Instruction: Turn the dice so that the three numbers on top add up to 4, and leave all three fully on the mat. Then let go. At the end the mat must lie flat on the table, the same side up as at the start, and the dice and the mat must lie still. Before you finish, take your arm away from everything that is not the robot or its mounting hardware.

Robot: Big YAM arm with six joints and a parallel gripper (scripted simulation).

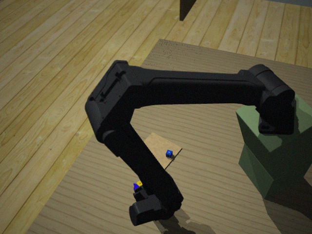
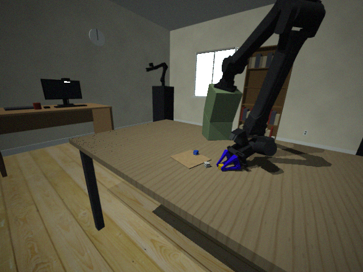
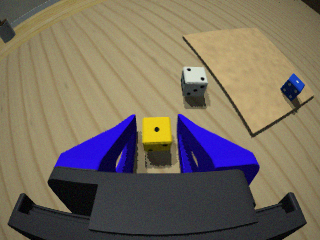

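Now: hand right at the yellow die. Round my hand: tan mat 150 mm to the right, 10 mm below, 10 mm behind; blue die 150 mm to the right, 60 mm behind; white die 60 mm to the right, 20 mm ahead.
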